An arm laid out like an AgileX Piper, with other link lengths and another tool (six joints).
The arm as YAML. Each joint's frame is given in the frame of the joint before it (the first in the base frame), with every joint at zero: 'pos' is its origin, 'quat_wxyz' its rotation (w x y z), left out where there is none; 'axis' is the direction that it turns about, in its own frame. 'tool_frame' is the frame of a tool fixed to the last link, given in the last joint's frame.
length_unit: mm
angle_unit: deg
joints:
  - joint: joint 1
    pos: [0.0, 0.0, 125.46]
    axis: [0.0, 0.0, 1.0]
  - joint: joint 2
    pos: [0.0, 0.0, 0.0]
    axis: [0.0, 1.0, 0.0]
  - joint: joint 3
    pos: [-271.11, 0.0, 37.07]
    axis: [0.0, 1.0, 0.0]
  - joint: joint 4
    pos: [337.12, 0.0, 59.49]
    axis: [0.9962, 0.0, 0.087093]
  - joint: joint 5
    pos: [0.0, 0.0, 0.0]
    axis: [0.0, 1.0, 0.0]
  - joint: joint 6
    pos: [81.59, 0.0, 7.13]
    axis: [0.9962, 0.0, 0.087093]
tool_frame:
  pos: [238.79, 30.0, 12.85]
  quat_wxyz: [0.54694, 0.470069, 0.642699, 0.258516]
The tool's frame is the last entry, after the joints.
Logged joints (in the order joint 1, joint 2, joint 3, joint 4, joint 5, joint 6), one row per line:
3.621 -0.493 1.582 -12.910 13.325 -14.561
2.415 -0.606 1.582 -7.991 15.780 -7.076
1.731 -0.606 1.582 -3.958 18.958 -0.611
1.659 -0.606 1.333 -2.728 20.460 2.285
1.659 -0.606 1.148 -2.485 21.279 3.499
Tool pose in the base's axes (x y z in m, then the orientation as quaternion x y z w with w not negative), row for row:
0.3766 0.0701 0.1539 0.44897 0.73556 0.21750 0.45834
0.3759 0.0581 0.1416 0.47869 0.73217 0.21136 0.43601
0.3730 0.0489 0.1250 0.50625 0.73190 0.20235 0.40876
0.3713 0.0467 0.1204 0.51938 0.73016 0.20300 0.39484
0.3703 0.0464 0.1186 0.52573 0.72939 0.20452 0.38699
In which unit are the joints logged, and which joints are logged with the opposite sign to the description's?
The joints are logged in degrees. Opposite sign: joint 4.
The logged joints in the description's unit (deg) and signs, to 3 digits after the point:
3.621 -0.493 1.582 12.910 13.325 -14.561
2.415 -0.606 1.582 7.991 15.780 -7.076
1.731 -0.606 1.582 3.958 18.958 -0.611
1.659 -0.606 1.333 2.728 20.460 2.285
1.659 -0.606 1.148 2.485 21.279 3.499

